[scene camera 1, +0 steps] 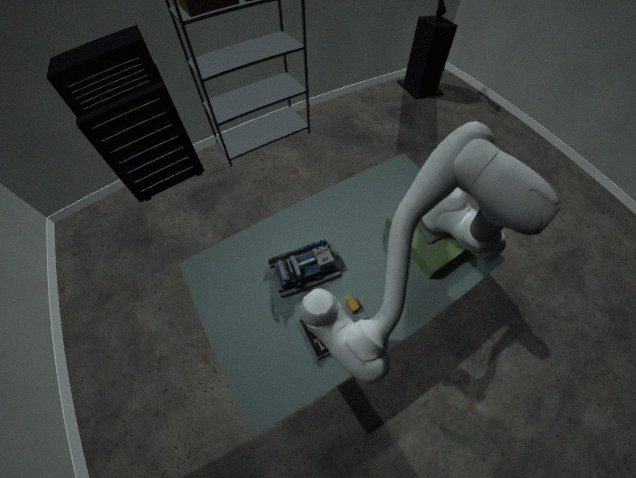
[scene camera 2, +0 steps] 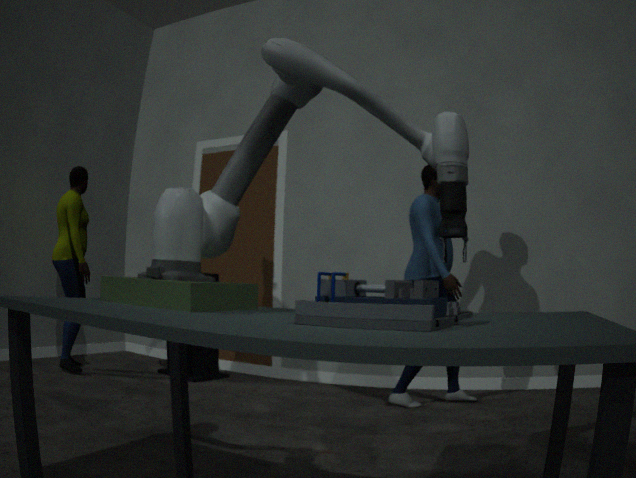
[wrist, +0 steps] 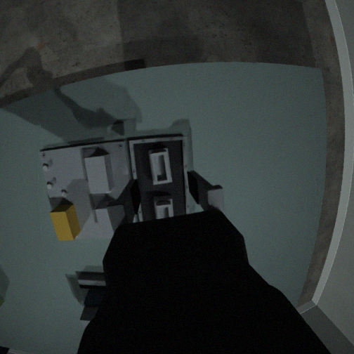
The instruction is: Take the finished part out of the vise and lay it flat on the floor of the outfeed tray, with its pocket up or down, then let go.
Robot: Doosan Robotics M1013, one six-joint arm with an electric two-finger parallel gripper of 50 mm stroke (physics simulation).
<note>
In view: my gripper (scene camera 2: 454, 262) and a yellow block (wrist: 64, 217).
My gripper is seen too in the wrist view (wrist: 163, 185). Scene camera 2 misses the yellow block, which is hidden by a long grey rail.
</note>
